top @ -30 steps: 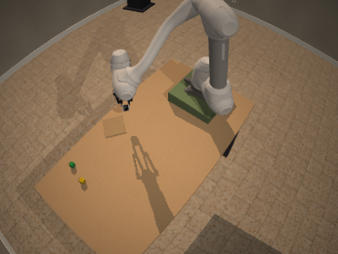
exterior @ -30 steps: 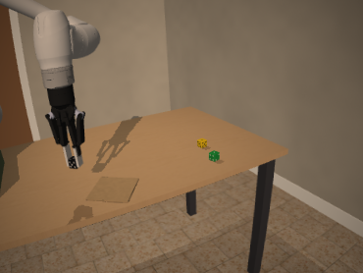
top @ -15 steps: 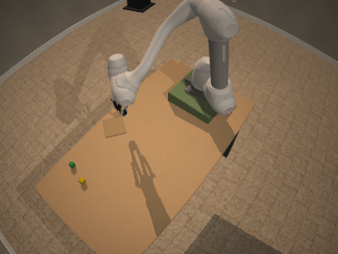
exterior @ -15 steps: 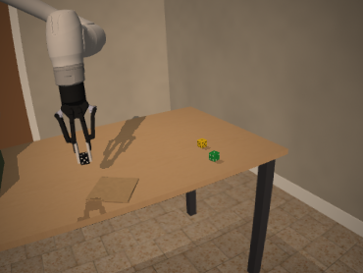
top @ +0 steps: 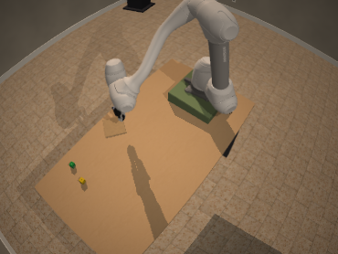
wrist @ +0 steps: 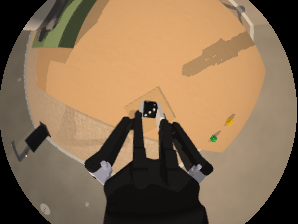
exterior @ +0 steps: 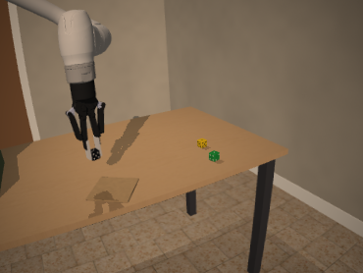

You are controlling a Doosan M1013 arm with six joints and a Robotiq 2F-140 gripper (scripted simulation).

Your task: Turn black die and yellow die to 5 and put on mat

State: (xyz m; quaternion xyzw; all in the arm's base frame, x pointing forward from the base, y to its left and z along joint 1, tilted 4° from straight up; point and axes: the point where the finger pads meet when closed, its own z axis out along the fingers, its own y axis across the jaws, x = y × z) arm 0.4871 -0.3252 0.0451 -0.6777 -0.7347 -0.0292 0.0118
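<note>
Now: hand 2 cm short of the mat, 7 cm to the left of it and 13 cm above it. Round my hand: black die (2 cm below); then green die (40 cm ahead, 14 cm to the right, 12 cm below); then yellow die (45 cm ahead, 2 cm to the right, 12 cm below).
</note>
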